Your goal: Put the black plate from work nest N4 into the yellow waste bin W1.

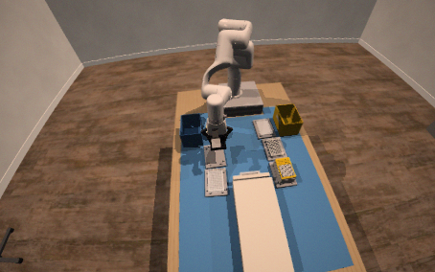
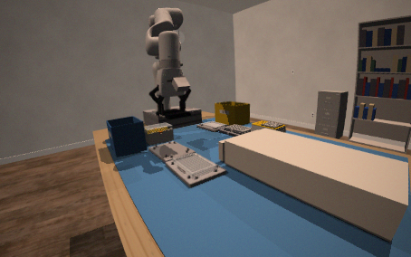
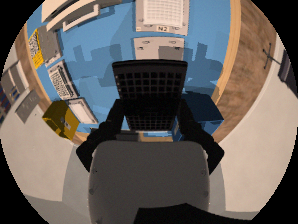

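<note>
Right now my hand is 270 mm past the yellow waste bin W1, 440 mm to the right of it and 120 mm above it. Also, from my hand: grey nest 20 mm ahead, 20 mm to the right, 150 mm below; then white plate 190 mm ahead, 140 mm below; then black plate 10 mm below.
</note>
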